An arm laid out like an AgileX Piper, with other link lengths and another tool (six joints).
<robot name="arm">
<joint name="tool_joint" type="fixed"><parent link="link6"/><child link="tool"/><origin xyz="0.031 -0.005 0.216" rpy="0 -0.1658 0.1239"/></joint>
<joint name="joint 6" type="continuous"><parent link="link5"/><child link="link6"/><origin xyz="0.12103 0 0" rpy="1.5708 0 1.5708"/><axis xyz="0 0 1"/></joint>
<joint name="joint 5" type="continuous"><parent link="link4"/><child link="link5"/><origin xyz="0 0 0" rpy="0 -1.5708 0"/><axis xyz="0 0 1"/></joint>
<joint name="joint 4" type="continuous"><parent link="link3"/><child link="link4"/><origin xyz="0.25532 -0.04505 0" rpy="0.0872 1.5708 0"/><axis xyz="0 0 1"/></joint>
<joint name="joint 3" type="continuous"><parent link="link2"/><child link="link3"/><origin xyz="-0.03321 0.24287 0" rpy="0 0 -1.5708"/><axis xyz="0 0 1"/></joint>
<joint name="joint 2" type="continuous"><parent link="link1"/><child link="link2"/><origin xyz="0 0 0" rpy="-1.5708 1.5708 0"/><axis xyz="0 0 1"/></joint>
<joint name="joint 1" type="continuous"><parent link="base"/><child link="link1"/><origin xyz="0 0 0.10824" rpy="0 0 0"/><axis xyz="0 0 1"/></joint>
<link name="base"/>
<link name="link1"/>
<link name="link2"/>
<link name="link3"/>
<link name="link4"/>
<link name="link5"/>
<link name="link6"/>
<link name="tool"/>
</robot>
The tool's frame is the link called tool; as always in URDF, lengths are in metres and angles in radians. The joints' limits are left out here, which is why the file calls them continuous.
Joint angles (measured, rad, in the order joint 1, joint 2, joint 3, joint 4, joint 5, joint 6), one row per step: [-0.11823, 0.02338, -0.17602, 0.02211, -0.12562, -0.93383]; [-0.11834, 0.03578, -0.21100, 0.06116, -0.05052, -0.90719]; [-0.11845, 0.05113, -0.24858, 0.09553, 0.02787, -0.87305]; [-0.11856, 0.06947, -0.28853, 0.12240, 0.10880, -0.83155]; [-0.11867, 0.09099, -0.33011, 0.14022, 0.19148, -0.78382]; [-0.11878, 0.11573, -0.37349, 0.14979, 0.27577, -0.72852]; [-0.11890, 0.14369, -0.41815, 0.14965, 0.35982, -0.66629]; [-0.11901, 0.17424, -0.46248, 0.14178, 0.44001, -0.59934]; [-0.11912, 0.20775, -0.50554, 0.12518, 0.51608, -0.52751]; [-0.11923, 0.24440, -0.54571, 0.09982, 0.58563, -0.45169]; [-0.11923, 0.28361, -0.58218, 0.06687, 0.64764, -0.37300]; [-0.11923, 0.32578, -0.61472, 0.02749, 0.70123, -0.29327]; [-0.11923, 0.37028, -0.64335, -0.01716, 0.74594, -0.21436]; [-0.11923, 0.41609, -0.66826, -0.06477, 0.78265, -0.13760]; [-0.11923, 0.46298, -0.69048, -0.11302, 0.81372, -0.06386]
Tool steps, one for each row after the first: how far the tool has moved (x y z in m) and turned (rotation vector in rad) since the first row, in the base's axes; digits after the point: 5 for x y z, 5 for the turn. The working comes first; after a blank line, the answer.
Tool pose at each row, in the base's axes (x y z in m, rotation vector in rad; the steps are taken from these numbers as rounded here): [0.31793, -0.06647, 0.33684, -0.46317, 1.02043, -0.74441]; [0.32225, -0.06607, 0.32670, -0.43306, 1.07763, -0.68072]; [0.32621, -0.06341, 0.31576, -0.40314, 1.13637, -0.61137]; [0.32949, -0.05891, 0.30427, -0.37436, 1.19649, -0.53996]; [0.33188, -0.05335, 0.29207, -0.34721, 1.25885, -0.47003]; [0.33313, -0.04737, 0.27921, -0.31846, 1.32419, -0.40147]; [0.33305, -0.04197, 0.26602, -0.28723, 1.39198, -0.33802]; [0.33177, -0.03786, 0.25304, -0.25174, 1.45996, -0.28157]; [0.32950, -0.03578, 0.23975, -0.21098, 1.52930, -0.23393]; [0.32658, -0.03634, 0.22610, -0.16405, 1.59904, -0.19705]; [0.32323, -0.03962, 0.21235, -0.11067, 1.66748, -0.17130]; [0.31975, -0.04553, 0.19870, -0.05191, 1.73323, -0.15719]; [0.31636, -0.05378, 0.18568, 0.01010, 1.79409, -0.15477]; [0.31313, -0.06364, 0.17351, 0.07349, 1.84887, -0.16197]; [0.30998, -0.07432, 0.16208, 0.13684, 1.89824, -0.17614]

[0.00432, 0.00040, -0.01014, 0.06790, 0.04466, 0.02147]; [0.00828, 0.00306, -0.02108, 0.13820, 0.09268, 0.04609]; [0.01156, 0.00756, -0.03257, 0.20831, 0.14405, 0.07128]; [0.01395, 0.01312, -0.04477, 0.27621, 0.19931, 0.09407]; [0.01520, 0.01910, -0.05763, 0.34446, 0.25791, 0.11296]; [0.01512, 0.02450, -0.07082, 0.41168, 0.31845, 0.12484]; [0.01384, 0.02861, -0.08380, 0.47782, 0.37778, 0.12842]; [0.01157, 0.03069, -0.09709, 0.54289, 0.43617, 0.12158]; [0.00865, 0.03013, -0.11074, 0.60642, 0.49194, 0.10297]; [0.00530, 0.02685, -0.12449, 0.66810, 0.54328, 0.07301]; [0.00182, 0.02094, -0.13814, 0.72667, 0.58909, 0.03247]; [-0.00157, 0.01269, -0.15116, 0.78027, 0.62795, -0.01671]; [-0.00480, 0.00283, -0.16333, 0.82851, 0.65969, -0.07157]; [-0.00795, -0.00785, -0.17476, 0.87179, 0.68587, -0.12971]
